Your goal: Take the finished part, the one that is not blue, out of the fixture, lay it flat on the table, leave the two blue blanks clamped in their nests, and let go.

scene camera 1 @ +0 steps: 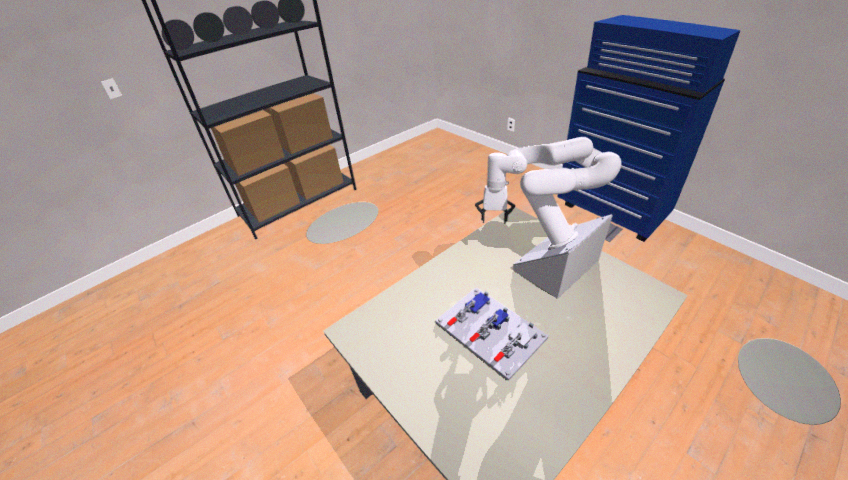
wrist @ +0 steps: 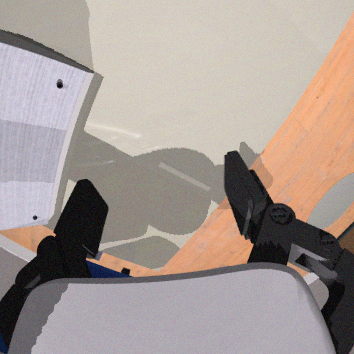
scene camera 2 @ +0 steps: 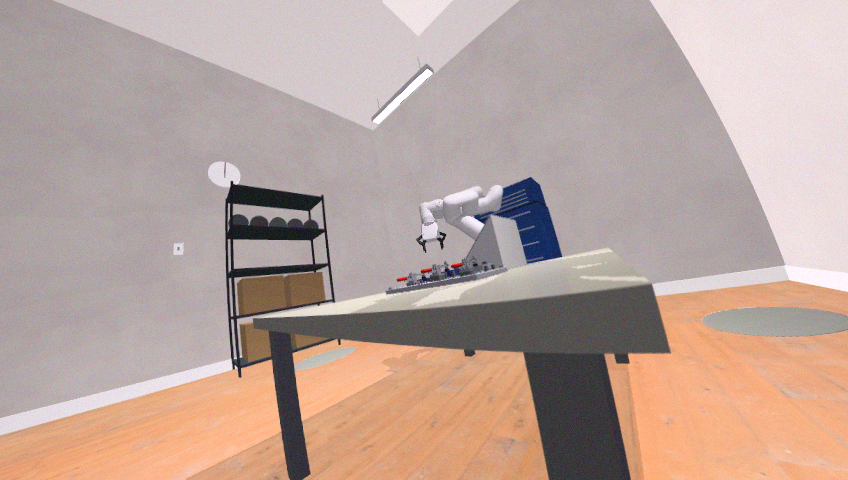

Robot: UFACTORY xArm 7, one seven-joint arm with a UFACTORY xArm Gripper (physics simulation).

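Seen in the pictures: gripper, fingertip midpoint: (scene camera 1: 494, 222) (wrist: 158, 181) (scene camera 2: 433, 250); arm's base, link origin: (scene camera 1: 563, 241) (scene camera 2: 489, 238).
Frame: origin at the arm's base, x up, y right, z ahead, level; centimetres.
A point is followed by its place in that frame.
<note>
The fixture (scene camera 1: 484, 350) @(x -14.9, y -8.1, z 52.4 cm) (scene camera 2: 416, 288) @(x -16.0, y -0.8, z 55.9 cm) is a light grey plate on the table, with three nests and red-handled clamps. One blue blank (scene camera 1: 479, 302) @(x -13.4, y 7.9, z 39.4 cm) sits in the far-left nest and another blue blank (scene camera 1: 500, 317) @(x -12.4, y -3.0, z 39.3 cm) in the middle nest; their clamps reach over them. The third nest, at the right end in scene camera 1, shows small grey metal shapes; the finished part cannot be told from the grey hardware there. My gripper (scene camera 1: 494, 221) @(x 0.8, y 27.1, z 12.2 cm) (scene camera 2: 433, 249) @(x 0.8, y 27.1, z 12.2 cm) (wrist: 158, 181) @(x 0.8, y 27.1, z 12.2 cm) is open and empty, high up beyond the fixture near the table's far edge. The fixture does not show in the wrist view.
The table (scene camera 1: 386, 333) @(x -16.5, y 22.0, z 74.2 cm) (scene camera 2: 333, 309) @(x -16.4, y -7.0, z 84.4 cm) bears the arm's grey wedge-shaped base (scene camera 1: 580, 261) @(x -3.9, y -9.6, z 1.1 cm) (scene camera 2: 505, 234) @(x -0.5, y -9.6, z 1.9 cm) (wrist: 30, 150) @(x -10.2, y 10.7, z 0.5 cm), to the right of my gripper in scene camera 1. A blue tool cabinet (scene camera 1: 630, 136) stands behind the arm. A shelf rack (scene camera 1: 270, 93) with brown boxes stands at the left wall.
</note>
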